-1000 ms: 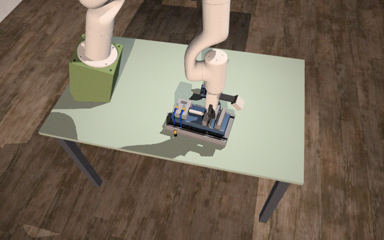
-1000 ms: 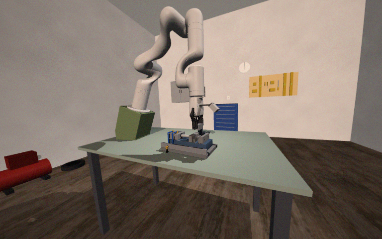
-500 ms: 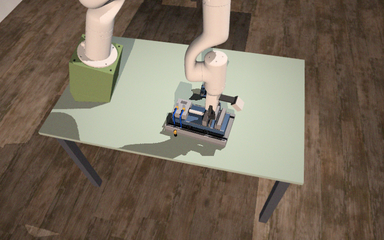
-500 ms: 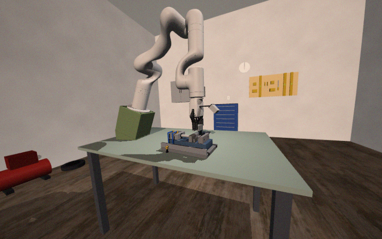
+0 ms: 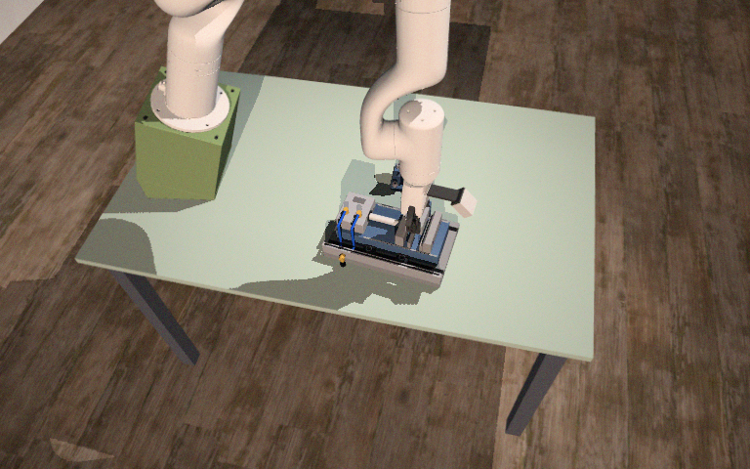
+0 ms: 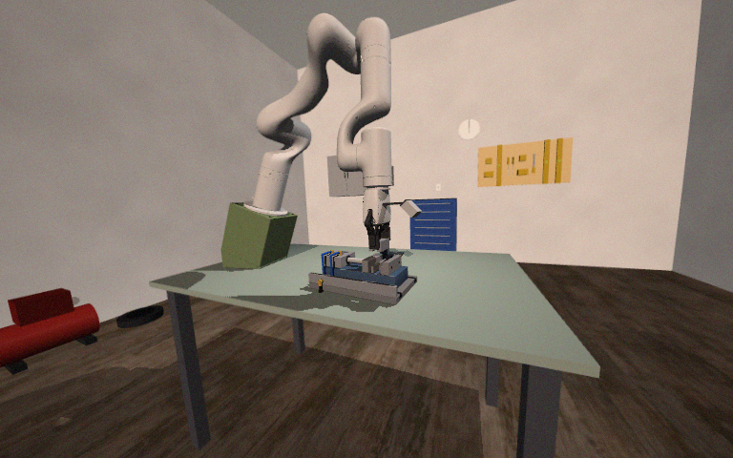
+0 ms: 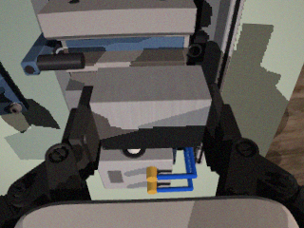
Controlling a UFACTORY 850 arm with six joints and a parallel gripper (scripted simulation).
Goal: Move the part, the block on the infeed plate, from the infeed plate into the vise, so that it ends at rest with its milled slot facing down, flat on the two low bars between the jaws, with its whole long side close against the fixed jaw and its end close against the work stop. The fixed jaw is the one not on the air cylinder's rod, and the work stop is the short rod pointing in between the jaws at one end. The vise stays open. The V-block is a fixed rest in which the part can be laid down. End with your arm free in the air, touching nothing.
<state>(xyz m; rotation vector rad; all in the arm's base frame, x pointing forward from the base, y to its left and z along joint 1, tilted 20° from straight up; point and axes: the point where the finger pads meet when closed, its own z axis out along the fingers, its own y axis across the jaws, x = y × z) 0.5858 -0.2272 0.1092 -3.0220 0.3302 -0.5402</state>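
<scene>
Now: the part 20 mm below my hand. Also, from my hand: fixed jaw: 40 mm ahead, 10 mm to the left, 70 mm below; then moving jaw: 30 mm behind, 30 mm to the left, 70 mm below; then work stop: 20 mm ahead, 60 mm to the left, 60 mm below.
</scene>
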